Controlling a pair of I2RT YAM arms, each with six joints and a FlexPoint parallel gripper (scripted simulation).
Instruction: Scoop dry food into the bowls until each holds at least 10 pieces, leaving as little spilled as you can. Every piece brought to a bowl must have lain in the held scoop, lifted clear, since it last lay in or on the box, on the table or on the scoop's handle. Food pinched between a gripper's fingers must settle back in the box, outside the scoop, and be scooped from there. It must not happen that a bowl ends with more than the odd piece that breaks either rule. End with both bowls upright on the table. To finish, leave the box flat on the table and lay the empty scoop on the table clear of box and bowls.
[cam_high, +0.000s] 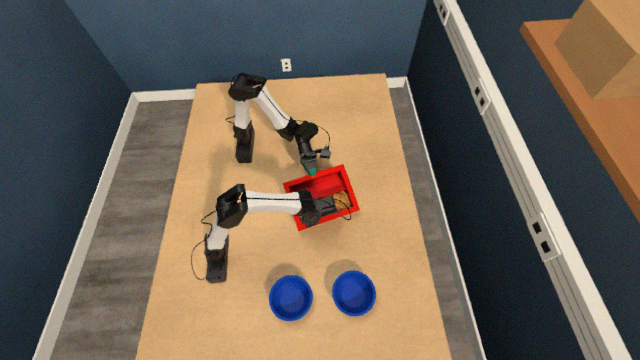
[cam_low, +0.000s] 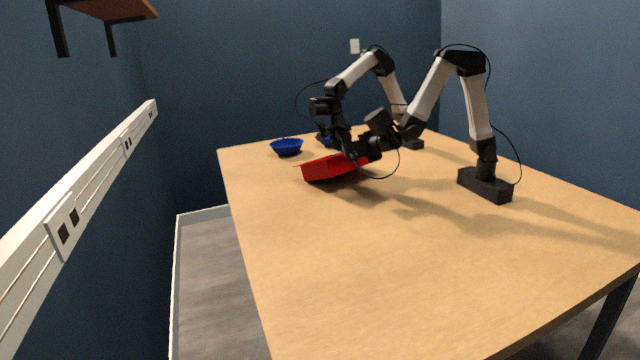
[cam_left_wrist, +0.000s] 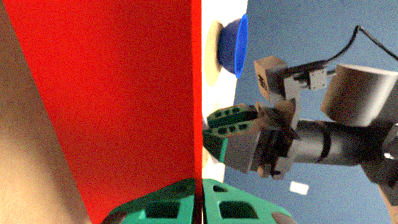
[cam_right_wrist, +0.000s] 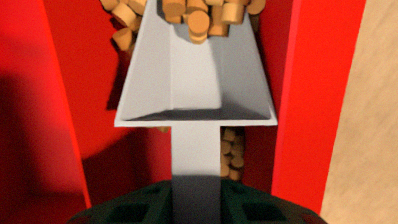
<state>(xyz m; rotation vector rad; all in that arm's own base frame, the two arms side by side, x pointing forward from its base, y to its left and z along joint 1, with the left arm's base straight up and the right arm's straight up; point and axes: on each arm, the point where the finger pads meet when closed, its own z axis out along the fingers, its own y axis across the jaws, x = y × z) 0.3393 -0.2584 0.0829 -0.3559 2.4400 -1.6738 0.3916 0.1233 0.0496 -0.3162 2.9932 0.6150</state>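
Right now my right hand is 40 mm short of the red box and 80 mm to the right of it. The rest, counted from my right hand: grey scoop 30 mm ahead, 20 mm to the left, 20 mm below.
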